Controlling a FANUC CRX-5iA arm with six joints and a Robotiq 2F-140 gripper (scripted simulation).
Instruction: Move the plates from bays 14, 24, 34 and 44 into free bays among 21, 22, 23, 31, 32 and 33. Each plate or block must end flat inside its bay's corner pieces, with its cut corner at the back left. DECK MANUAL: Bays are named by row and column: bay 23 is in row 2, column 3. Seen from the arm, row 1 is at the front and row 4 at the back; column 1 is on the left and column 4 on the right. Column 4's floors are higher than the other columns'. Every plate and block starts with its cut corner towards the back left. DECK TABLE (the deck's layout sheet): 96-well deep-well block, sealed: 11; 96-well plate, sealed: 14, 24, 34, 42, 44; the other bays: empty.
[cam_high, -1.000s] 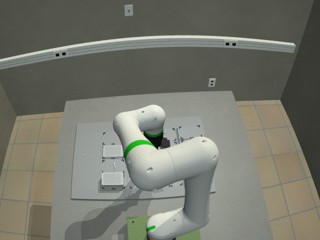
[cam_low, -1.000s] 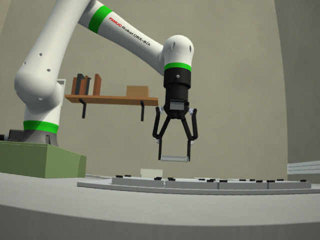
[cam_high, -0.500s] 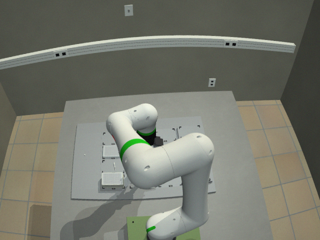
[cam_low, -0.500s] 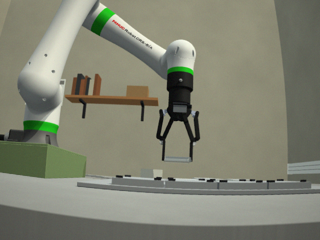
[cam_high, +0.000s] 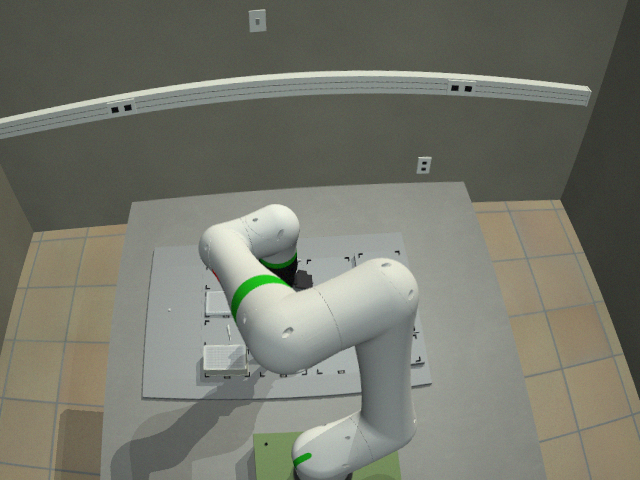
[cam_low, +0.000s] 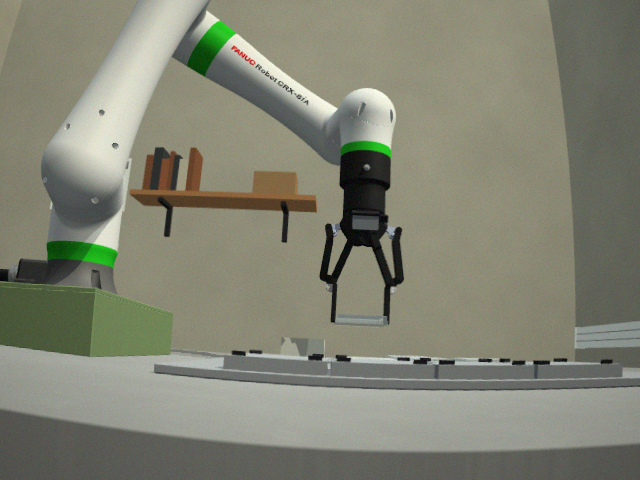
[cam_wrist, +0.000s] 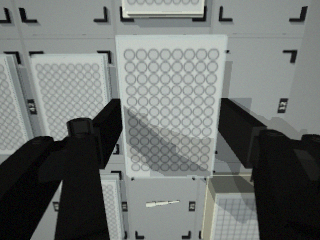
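Now: hand 20 mm short of the white scrap, 20 mm to the right of it and 100 mm above it. The rest, counted from my hand: dark stick (100 mm ahead, 180 mm to the right, 90 mm below); thin white stick (30 mm ahead, 170 mm to the left, 90 mm below); sealed deep-well block (70 mm behind, 190 mm to the left, 80 mm below).
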